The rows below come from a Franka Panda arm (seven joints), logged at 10 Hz.
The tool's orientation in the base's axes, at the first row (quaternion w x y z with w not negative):
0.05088 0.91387 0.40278 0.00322
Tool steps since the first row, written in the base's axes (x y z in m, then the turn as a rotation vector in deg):
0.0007 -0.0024 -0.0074 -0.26 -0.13 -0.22
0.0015 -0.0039 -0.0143 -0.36 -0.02 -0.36
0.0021 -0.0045 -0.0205 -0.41 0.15 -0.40
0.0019 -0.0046 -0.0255 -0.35 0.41 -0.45
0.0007 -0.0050 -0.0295 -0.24 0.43 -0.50
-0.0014 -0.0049 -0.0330 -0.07 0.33 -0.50
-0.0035 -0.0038 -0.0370 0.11 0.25 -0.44
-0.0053 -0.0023 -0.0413 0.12 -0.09 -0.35
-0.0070 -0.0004 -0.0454 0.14 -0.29 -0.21
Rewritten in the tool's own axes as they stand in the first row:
-0.0010 0.0014 0.0076 -0.26 -0.13 0.22
-0.0014 0.0024 0.0146 -0.25 -0.29 0.34
-0.0012 0.0026 0.0209 -0.15 -0.44 0.37
-0.0012 0.0020 0.0259 0.08 -0.58 0.39
-0.0022 0.0010 0.0298 0.17 -0.51 0.45
-0.0034 -0.0009 0.0332 0.21 -0.32 0.46
-0.0039 -0.0036 0.0370 0.27 -0.13 0.42
-0.0038 -0.0063 0.0410 0.03 0.12 0.36
-0.0034 -0.0092 0.0449 -0.11 0.28 0.24

